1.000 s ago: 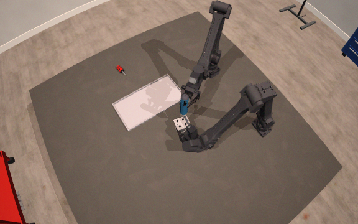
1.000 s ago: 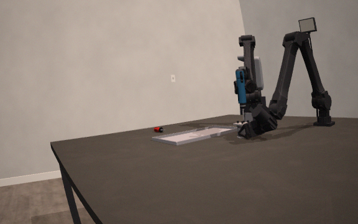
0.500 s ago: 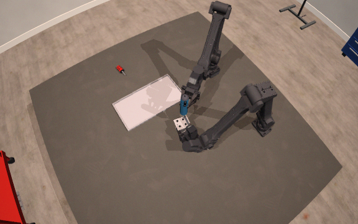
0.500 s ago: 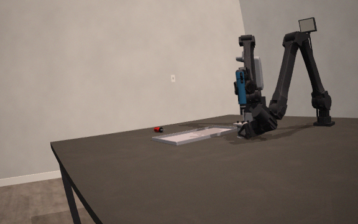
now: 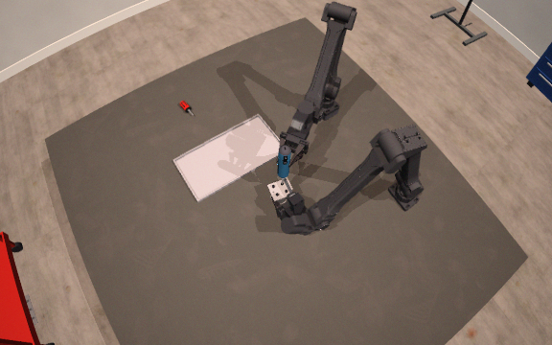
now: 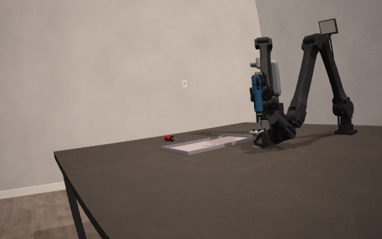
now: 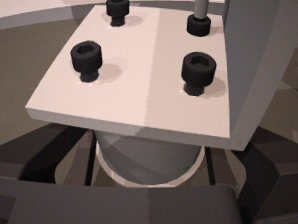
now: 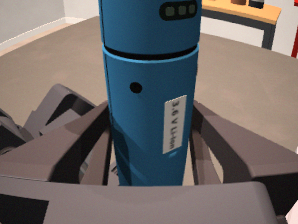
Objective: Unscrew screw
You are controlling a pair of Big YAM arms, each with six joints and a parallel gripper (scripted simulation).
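Now: left hand 50 mm below the white bracket plate. From my left hand the other things lie so: red tool (580 mm to the right, 90 mm ahead, 10 mm below); flat white tray (260 mm to the right, 60 mm ahead, 20 mm below).
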